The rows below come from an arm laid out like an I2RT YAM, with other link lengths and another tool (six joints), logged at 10 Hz.
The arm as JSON. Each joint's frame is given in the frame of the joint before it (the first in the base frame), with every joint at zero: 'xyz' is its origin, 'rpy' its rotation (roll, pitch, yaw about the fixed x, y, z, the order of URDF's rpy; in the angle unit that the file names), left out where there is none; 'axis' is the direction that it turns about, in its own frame. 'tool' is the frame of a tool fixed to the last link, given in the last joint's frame.
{
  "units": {
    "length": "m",
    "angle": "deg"
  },
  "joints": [
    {
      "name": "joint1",
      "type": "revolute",
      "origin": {
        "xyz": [
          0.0,
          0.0,
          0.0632
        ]
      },
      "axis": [
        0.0,
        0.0,
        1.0
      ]
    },
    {
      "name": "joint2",
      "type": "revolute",
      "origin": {
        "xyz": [
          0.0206,
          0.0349,
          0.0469
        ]
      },
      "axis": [
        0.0,
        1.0,
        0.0
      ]
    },
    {
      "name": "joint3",
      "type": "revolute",
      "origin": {
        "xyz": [
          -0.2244,
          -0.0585,
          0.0
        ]
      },
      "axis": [
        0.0,
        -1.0,
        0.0
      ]
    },
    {
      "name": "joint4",
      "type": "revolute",
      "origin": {
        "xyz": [
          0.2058,
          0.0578,
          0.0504
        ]
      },
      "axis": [
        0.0,
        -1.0,
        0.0
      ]
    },
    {
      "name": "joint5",
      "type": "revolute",
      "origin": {
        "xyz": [
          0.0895,
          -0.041,
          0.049
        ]
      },
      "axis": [
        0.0,
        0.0,
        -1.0
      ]
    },
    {
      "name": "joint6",
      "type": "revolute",
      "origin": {
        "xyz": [
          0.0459,
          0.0,
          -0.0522
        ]
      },
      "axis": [
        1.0,
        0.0,
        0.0
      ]
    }
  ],
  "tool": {
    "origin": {
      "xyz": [
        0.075,
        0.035,
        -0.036
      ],
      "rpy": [
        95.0,
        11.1,
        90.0
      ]
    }
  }
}
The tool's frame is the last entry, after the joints.
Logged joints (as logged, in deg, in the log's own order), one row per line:
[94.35, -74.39, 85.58, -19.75, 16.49, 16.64]
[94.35, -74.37, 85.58, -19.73, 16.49, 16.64]
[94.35, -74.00, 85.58, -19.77, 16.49, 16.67]
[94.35, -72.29, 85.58, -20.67, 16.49, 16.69]
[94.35, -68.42, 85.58, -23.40, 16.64, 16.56]
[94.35, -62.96, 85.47, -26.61, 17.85, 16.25]
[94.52, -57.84, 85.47, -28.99, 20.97, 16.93]
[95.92, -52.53, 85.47, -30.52, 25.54, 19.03]
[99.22, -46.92, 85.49, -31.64, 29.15, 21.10]
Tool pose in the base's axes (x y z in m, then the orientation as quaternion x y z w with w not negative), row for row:
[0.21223, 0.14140, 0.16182, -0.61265, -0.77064, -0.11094, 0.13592]
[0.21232, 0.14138, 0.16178, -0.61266, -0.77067, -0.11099, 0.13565]
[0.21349, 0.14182, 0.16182, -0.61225, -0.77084, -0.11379, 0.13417]
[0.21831, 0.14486, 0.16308, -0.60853, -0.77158, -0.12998, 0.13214]
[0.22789, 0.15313, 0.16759, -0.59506, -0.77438, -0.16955, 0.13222]
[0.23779, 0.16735, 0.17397, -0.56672, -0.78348, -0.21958, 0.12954]
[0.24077, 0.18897, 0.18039, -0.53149, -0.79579, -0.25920, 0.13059]
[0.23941, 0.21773, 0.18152, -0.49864, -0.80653, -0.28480, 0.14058]
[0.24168, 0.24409, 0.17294, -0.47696, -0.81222, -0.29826, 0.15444]
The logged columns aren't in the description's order. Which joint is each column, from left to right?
Columns, left to right: joint2, joint4, joint3, joint5, joint1, joint6.
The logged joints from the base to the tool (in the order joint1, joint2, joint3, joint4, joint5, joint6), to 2 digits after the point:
[16.49, 94.35, 85.58, -74.39, -19.75, 16.64]
[16.49, 94.35, 85.58, -74.37, -19.73, 16.64]
[16.49, 94.35, 85.58, -74.00, -19.77, 16.67]
[16.49, 94.35, 85.58, -72.29, -20.67, 16.69]
[16.64, 94.35, 85.58, -68.42, -23.40, 16.56]
[17.85, 94.35, 85.47, -62.96, -26.61, 16.25]
[20.97, 94.52, 85.47, -57.84, -28.99, 16.93]
[25.54, 95.92, 85.47, -52.53, -30.52, 19.03]
[29.15, 99.22, 85.49, -46.92, -31.64, 21.10]

